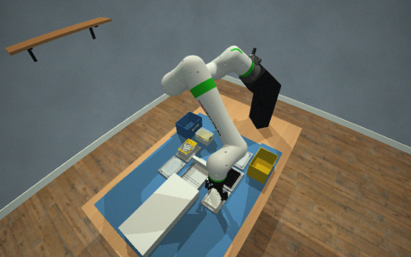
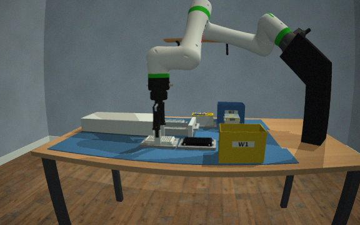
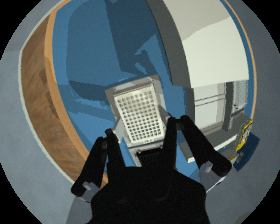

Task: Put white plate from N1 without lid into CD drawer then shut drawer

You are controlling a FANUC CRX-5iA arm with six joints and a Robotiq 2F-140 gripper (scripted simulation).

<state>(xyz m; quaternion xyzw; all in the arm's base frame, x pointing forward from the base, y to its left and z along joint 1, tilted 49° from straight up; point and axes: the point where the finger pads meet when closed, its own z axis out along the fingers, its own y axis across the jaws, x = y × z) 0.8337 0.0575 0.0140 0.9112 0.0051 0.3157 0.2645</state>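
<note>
Right now my hand is 3 cm above the grey nest N1. The rest, counted from my hand: yellow-topped tip box (26 cm behind, 33 cm to the right, 2 cm above); yellow bin W1 (31 cm behind, 21 cm to the left); drawer (6 cm behind, 18 cm to the right, 1 cm below).
</note>
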